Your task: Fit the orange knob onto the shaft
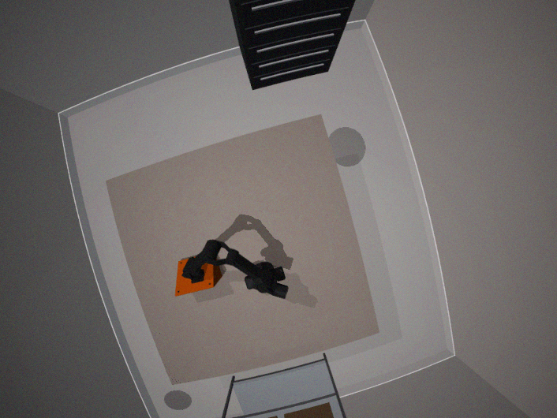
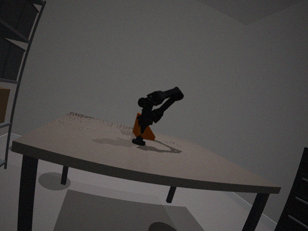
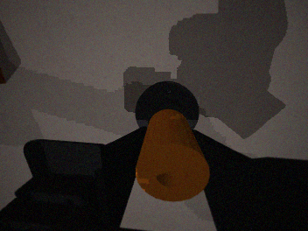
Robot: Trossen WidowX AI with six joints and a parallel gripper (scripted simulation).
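My gripper tip is now 2 cm below the orange knob. Also, from my gripper tip: round dark pedestal (4 cm below).
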